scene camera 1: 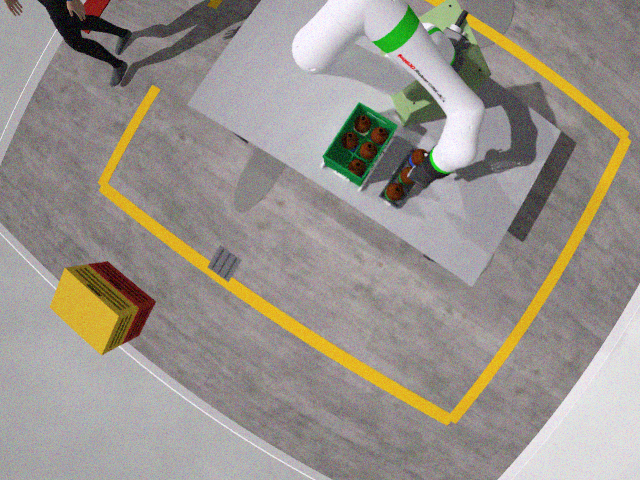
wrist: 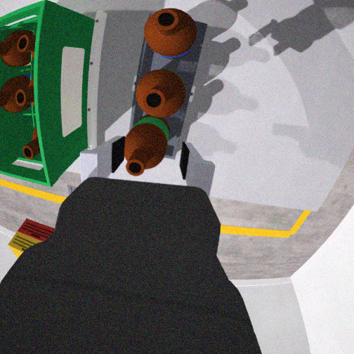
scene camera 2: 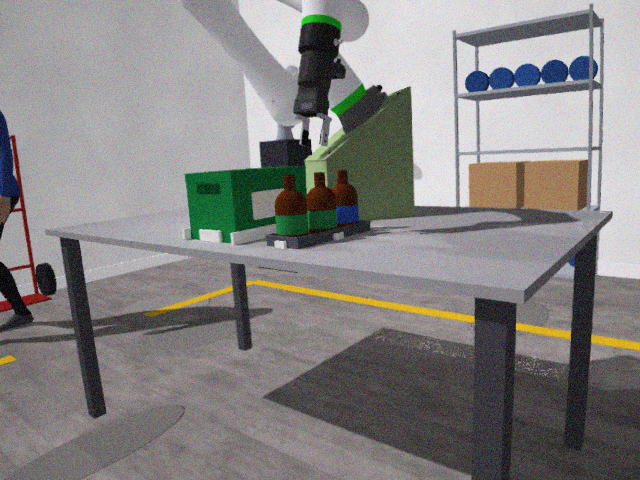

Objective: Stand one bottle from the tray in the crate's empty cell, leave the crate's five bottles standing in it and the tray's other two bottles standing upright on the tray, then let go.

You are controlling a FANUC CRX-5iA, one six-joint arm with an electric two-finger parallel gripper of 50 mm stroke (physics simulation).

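Seen in the pictures: gripper, fingertip midpoint: (scene camera 1: pixel 414 178) (scene camera 2: pixel 313 145); arm's base at its link origin: (scene camera 2: pixel 363 118).
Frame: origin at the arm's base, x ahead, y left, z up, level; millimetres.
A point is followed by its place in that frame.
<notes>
Three brown bottles stand upright in a row on the dark tray (scene camera 2: pixel 305 241) @(x 522, y 166, z -297 mm) (wrist: pixel 188 65): a green-labelled end bottle (scene camera 1: pixel 394 192) @(x 514, y 106, z -172 mm) (scene camera 2: pixel 291 207) @(x 527, y 135, z -221 mm) (wrist: pixel 146 144), a green-labelled middle bottle (scene camera 2: pixel 321 207) @(x 436, y 149, z -232 mm) (wrist: pixel 160 91) and a blue-labelled bottle (scene camera 1: pixel 418 156) @(x 325, y 116, z -187 mm) (scene camera 2: pixel 343 198) @(x 343, y 148, z -220 mm) (wrist: pixel 170 32). The green crate (scene camera 2: pixel 206 211) @(x 547, y -138, z -234 mm) (wrist: pixel 50 110) stands beside the tray. Several bottles stand in it; its empty cell (scene camera 1: pixel 338 156) @(x 483, y -183, z -302 mm) is at the left front corner in scene camera 1. My gripper (scene camera 2: pixel 314 141) @(x 441, y 139, z -86 mm) (wrist: pixel 152 150) is open and empty, above the bottle tops. In scene camera 1 its fingers are hidden.
White strips (scene camera 2: pixel 252 235) @(x 507, y -17, z -296 mm) run along the crate's base. The grey table (scene camera 2: pixel 439 263) @(x 551, y 496, z -311 mm) bears them all. A green pedestal (scene camera 2: pixel 385 160) @(x 65, y 112, z -135 mm) stands behind the tray. A person (scene camera 1: pixel 74 36) is beyond the table, with a shadow on the floor. A shelf rack (scene camera 2: pixel 456 118) stands at the back right.
</notes>
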